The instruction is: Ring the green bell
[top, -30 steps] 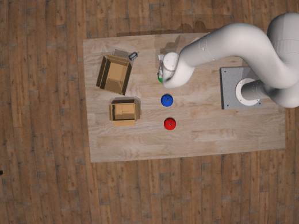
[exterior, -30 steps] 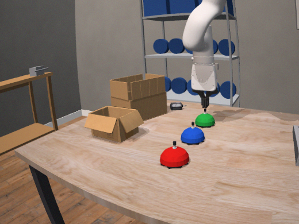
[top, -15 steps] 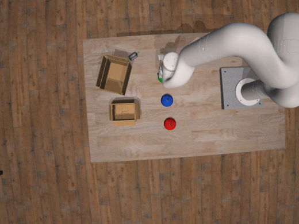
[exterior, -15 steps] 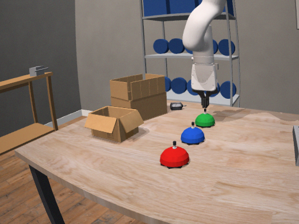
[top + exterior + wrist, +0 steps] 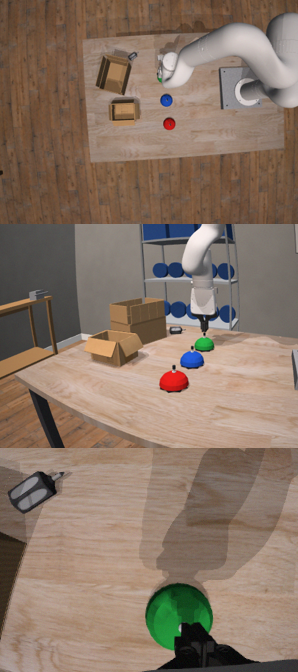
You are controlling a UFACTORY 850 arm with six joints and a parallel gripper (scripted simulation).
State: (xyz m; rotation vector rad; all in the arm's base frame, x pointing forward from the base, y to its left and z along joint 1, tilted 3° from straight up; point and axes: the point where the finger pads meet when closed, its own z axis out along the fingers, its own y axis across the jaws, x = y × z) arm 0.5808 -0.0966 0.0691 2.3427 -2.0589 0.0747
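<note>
My hand is 50 mm above the green bell. From my hand the other things lie so: red bell (320 mm to the left, 50 mm below, 40 mm behind); blue bell (160 mm to the left, 50 mm below, 20 mm behind); small dark device (200 mm ahead, 140 mm to the right, 80 mm below).
</note>
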